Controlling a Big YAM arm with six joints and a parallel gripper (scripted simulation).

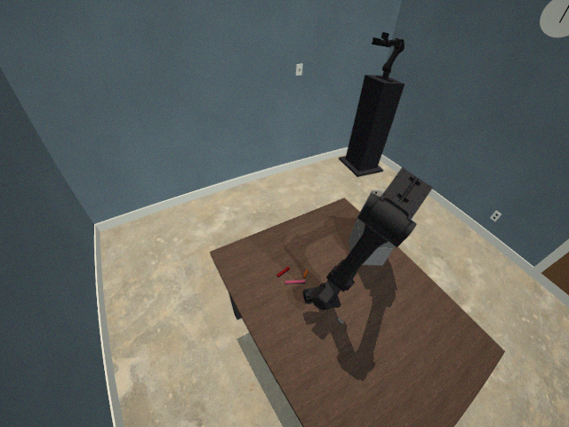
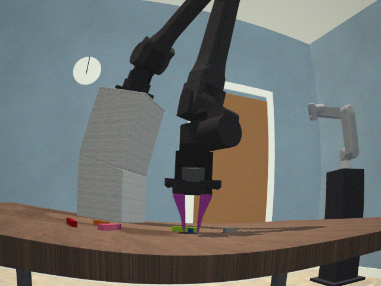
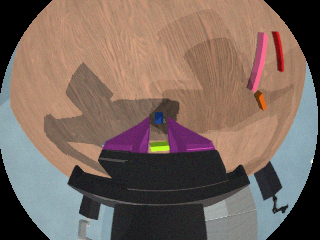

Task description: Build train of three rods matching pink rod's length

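The blue rod lies 1 cm ahead of my hand and 1 cm below it. Round my hand: grey rod (3 cm behind, 9 cm to the left, 1 cm below); lime rod (5 cm behind, 1 cm below); pink rod (7 cm ahead, 15 cm to the right, 1 cm below).
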